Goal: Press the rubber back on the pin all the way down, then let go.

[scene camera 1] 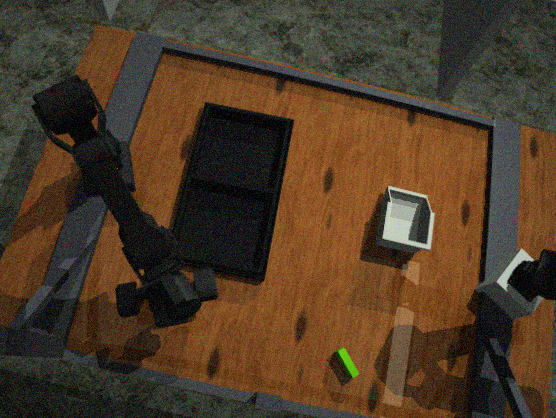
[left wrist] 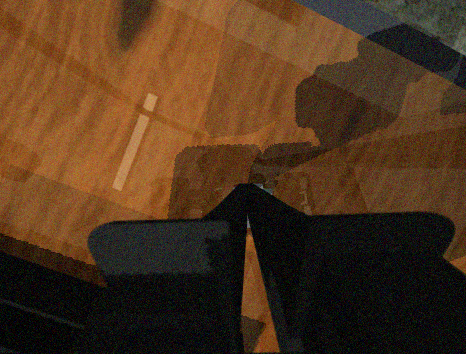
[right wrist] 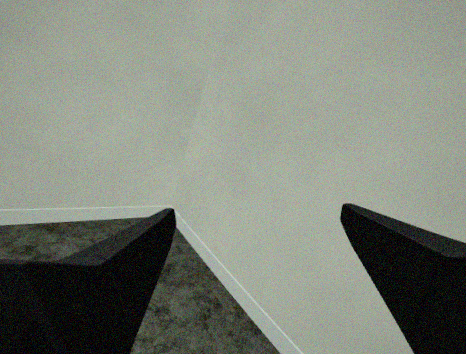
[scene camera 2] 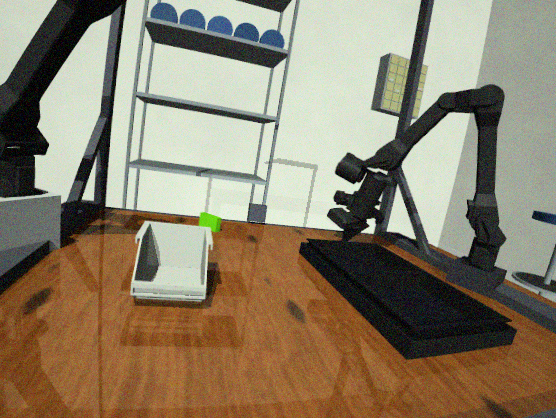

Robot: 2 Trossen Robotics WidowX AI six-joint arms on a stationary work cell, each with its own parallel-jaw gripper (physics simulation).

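Seen in the pictures: left gripper, fingertip midpoint: (left wrist: 245, 190); right gripper, fingertip midpoint: (right wrist: 257, 214); left arm's base, link origin: (scene camera 2: 479, 265); right arm's base, link origin: (scene camera 1: 526, 281) (scene camera 2: 12, 192).
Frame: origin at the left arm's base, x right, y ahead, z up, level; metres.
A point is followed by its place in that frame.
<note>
My left gripper (scene camera 1: 169, 295) (scene camera 2: 348, 235) @(z -0.042, x 0.323, y 0.085 m) (left wrist: 245, 190) @(z -0.042, x 0.323, y 0.085 m) is shut with nothing between its fingers, pointing down near the tray's corner. In the left wrist view a small pale grey piece (left wrist: 265, 189) @(z -0.046, x 0.323, y 0.071 m), perhaps part of the pin, shows right at the closed fingertips; the fingers hide most of it. I cannot tell whether the fingertips touch it, nor make out the rubber back or how far down it sits. The pin does not show in the scene views. My right gripper (right wrist: 257, 214) @(z 0.368, x 0.496, y 1.116 m) is open and empty, facing a plain wall, away from the table top.
A black two-part tray (scene camera 1: 230, 187) @(z -0.025, x 0.092, y 0.254 m) (scene camera 2: 450, 346) @(z -0.036, x -0.071, y 0.365 m) lies beside the left arm. A white open bin (scene camera 1: 407, 244) @(z 0.028, x 0.303, y 0.581 m) (scene camera 2: 170, 291) @(z -0.024, x 0.182, y 0.634 m) stands on the wooden table (scene camera 1: 320, 280) @(z -0.048, x 0.326, y 0.400 m) (scene camera 2: 260, 370) @(z -0.048, x 0.034, y 0.596 m). A bright green block (scene camera 1: 348, 363) @(z -0.013, x 0.505, y 0.406 m) (scene camera 2: 210, 222) @(z -0.028, x 0.492, y 0.411 m) lies apart from both. Grey frame beams edge the table.
</note>
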